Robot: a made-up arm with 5 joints.
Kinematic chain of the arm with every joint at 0, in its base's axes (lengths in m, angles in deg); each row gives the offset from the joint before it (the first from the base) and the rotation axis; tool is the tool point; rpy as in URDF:
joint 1: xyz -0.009 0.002 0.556 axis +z
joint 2: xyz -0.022 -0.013 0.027 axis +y
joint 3: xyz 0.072 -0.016 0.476 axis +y
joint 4: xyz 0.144 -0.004 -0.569 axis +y
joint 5: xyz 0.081 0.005 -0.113 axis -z
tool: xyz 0.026 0.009 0.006 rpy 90 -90 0
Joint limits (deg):
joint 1: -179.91..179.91
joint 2: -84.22..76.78
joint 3: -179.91..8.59
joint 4: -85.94..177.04
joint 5: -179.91..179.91
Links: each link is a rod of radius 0.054 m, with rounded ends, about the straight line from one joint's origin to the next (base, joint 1, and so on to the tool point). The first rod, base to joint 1, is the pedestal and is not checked.
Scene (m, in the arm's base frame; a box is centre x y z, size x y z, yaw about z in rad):
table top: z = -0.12
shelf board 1: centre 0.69 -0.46 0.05 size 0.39 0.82 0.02 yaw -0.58
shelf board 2: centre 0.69 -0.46 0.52 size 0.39 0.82 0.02 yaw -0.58
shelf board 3: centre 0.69 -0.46 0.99 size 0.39 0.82 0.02 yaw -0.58
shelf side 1: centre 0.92 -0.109 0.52 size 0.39 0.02 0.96 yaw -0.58
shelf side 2: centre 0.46 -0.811 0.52 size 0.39 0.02 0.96 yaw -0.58
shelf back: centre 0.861 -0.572 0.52 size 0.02 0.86 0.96 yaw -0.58
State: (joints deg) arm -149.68 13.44 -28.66 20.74 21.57
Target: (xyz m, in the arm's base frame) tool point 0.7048 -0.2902 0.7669
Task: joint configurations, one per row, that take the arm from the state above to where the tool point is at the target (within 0.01 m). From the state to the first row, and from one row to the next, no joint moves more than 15 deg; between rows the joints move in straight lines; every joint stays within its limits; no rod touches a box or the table.
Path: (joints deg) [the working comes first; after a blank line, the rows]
Joints at the target: -20.25 5.15 -55.22 16.37 17.04
Straight joint move there: touches shelf side 2.

1: -135.44 9.35 -25.89 14.12 21.96
2: -121.19 5.25 -23.11 7.50 22.36
3: -106.95 1.16 -20.34 0.88 22.75
4: -92.50 1.83 -26.15 3.46 21.80
5: -78.05 2.49 -31.96 6.05 20.85
6: -63.60 3.16 -37.78 8.63 19.90
7: -49.15 3.82 -43.59 11.21 18.95
8: -34.70 4.49 -49.40 13.79 17.99
9: -20.25 5.15 -55.22 16.37 17.04

